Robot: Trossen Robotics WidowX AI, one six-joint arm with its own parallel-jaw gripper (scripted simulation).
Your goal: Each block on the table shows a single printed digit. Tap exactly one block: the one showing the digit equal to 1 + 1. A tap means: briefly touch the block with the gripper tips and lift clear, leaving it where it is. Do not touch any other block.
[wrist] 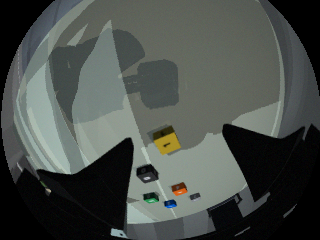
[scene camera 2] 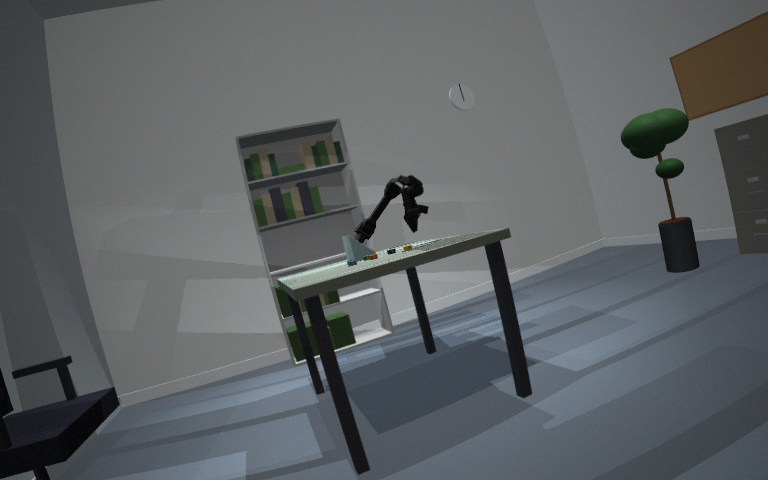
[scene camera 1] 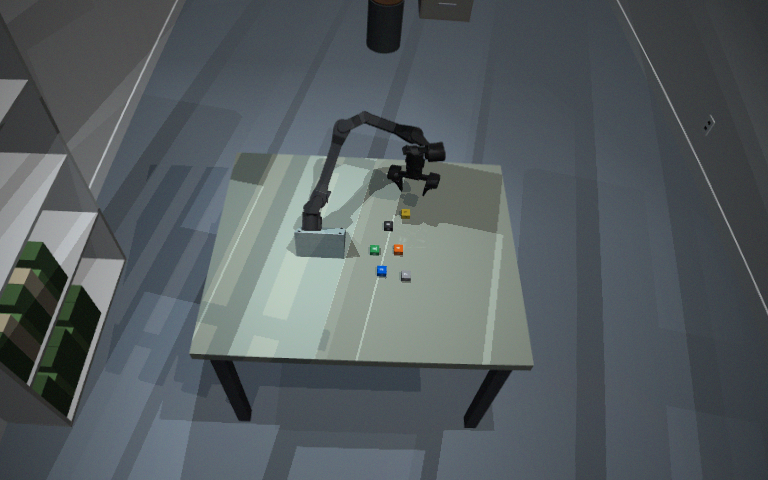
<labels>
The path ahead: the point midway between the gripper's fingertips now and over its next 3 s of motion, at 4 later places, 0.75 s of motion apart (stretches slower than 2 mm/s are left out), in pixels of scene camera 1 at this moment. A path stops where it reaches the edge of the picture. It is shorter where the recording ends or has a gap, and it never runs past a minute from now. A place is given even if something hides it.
The gripper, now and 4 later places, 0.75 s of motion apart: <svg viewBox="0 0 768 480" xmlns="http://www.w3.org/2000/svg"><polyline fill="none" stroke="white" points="412,193 389,246 386,256 383,264 383,268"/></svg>
</labels>
